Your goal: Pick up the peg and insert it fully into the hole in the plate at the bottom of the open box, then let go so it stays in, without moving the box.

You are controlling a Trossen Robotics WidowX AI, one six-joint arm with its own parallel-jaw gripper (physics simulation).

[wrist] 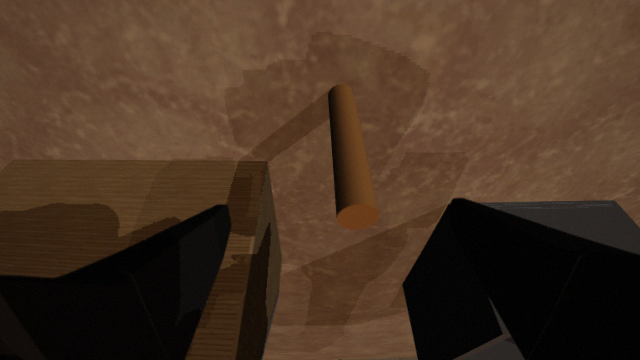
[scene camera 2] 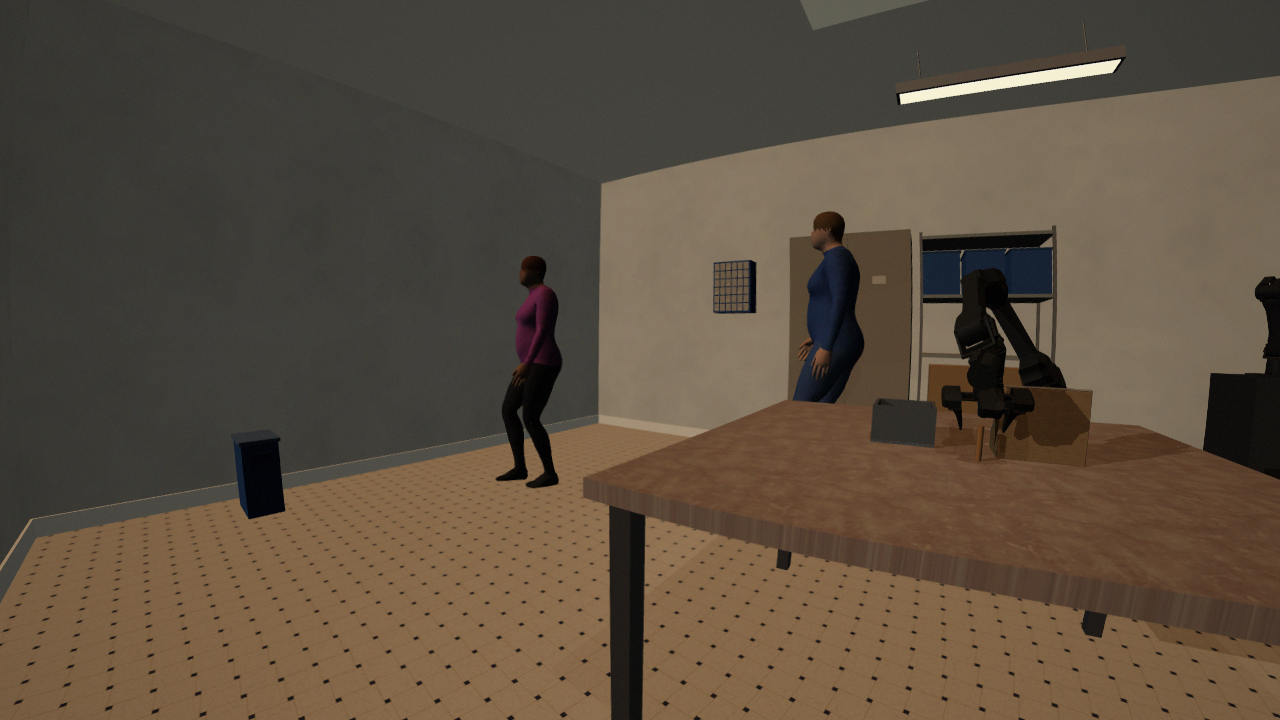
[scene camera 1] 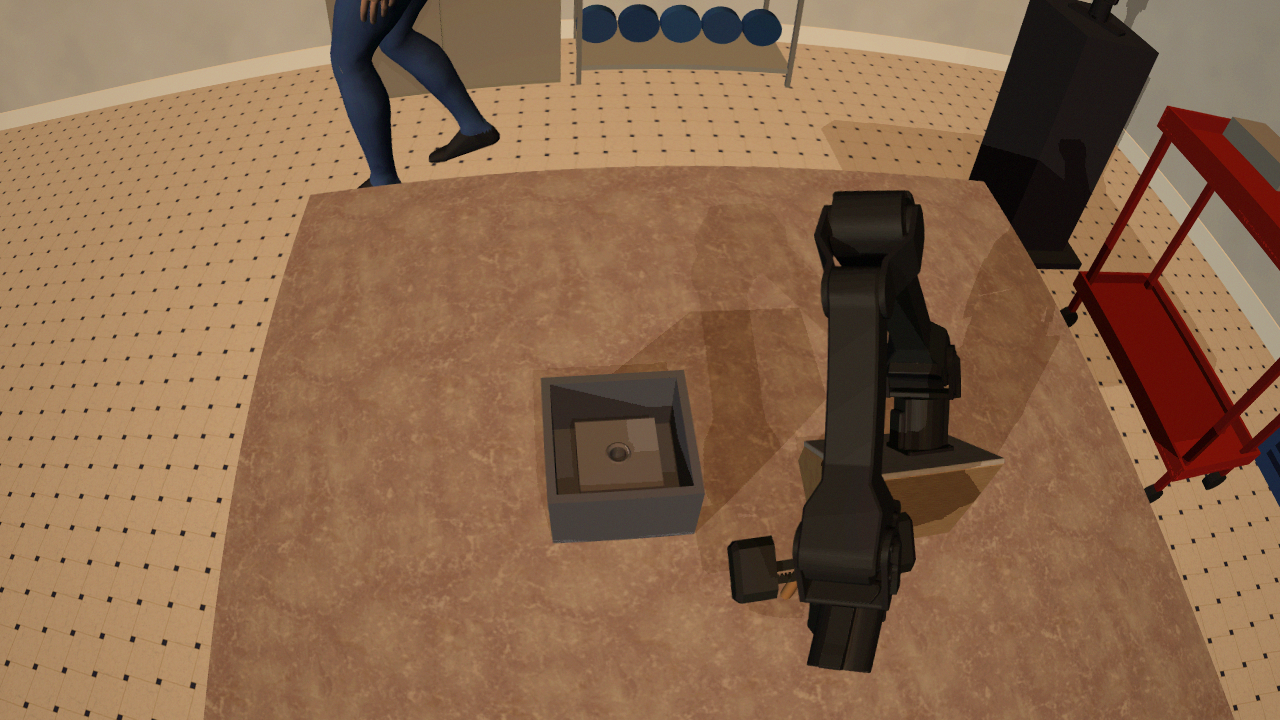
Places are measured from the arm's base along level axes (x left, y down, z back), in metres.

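Pixels of known places: gripper, fingertip midpoint: (wrist: 341, 212) (scene camera 2: 981, 430); arm's base at its link origin: (scene camera 2: 1048, 413) (scene camera 1: 919, 447).
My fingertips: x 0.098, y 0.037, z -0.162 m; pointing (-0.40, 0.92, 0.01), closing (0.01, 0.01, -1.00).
Ahead of a thing's pixels: the offset from my fingertips to its middle. "pt": to the spot under its first point. Level surfaces: height alone.
An orange-brown round peg {dx +0.014, dy +0.027, dz -0.004 m} (scene camera 1: 787, 590) (scene camera 2: 980, 444) (wrist: 352, 155) stands upright on the table. My gripper (scene camera 1: 827, 573) (scene camera 2: 982, 429) (wrist: 341, 212) is open and empty. It is above the table around the upper part of the peg, with one finger out to either side in the wrist view; the peg is not gripped. In scene camera 1 the arm hides most of the peg. The grey open box {dx -0.160, dy +0.019, dz -0.176 m} (scene camera 1: 624, 516) (scene camera 2: 904, 423) (wrist: 590, 219) stands to the left of my gripper in scene camera 1. Inside it lies a brown plate {dx -0.160, dy +0.033, dz -0.176 m} (scene camera 1: 594, 470) with a round hole {pt dx -0.169, dy +0.021, dz -0.176 m} (scene camera 1: 617, 452) near its middle.
A wooden block (scene camera 1: 939, 501) (scene camera 2: 1065, 429) (wrist: 100, 185) stands close to the peg, by the arm's base. The table {dy +0.067 m} (scene camera 1: 402, 402) (scene camera 2: 850, 501) bears these things. A person in blue (scene camera 1: 358, 80) (scene camera 2: 832, 304) and a red cart (scene camera 1: 1154, 358) are beyond the table.
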